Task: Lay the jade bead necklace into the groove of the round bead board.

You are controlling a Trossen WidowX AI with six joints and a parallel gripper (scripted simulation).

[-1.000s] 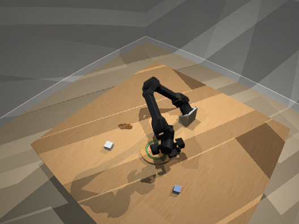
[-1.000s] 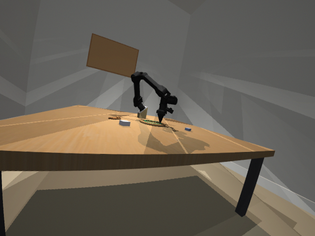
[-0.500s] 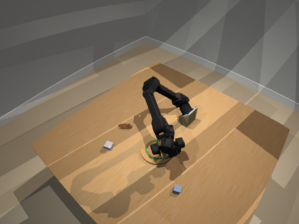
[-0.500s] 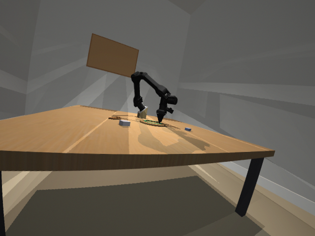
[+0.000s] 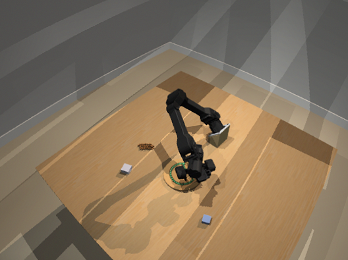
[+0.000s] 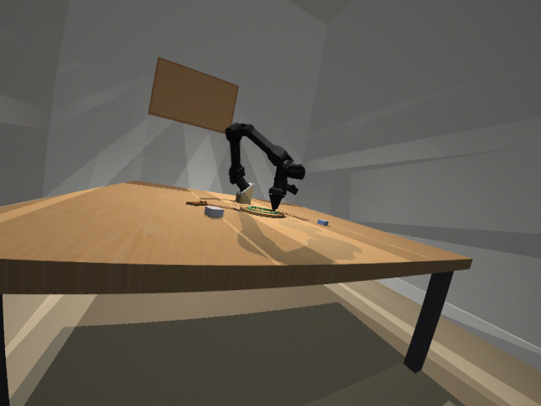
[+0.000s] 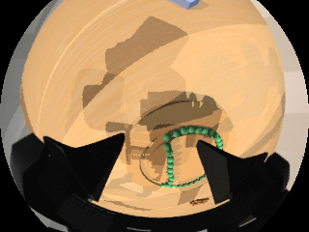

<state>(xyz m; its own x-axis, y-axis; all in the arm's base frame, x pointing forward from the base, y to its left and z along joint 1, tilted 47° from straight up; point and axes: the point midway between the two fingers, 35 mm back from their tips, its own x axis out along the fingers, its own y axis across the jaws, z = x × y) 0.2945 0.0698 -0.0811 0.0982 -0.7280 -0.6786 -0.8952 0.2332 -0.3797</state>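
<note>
The round wooden bead board lies 70 mm to the right of my gripper tip, 20 mm ahead of it and 10 mm below it. The rest, counted from my gripper tip: blue block 190 mm to the left, 110 mm ahead, 10 mm below; then pale grey block 280 mm to the right, 220 mm ahead, 10 mm below.
</note>
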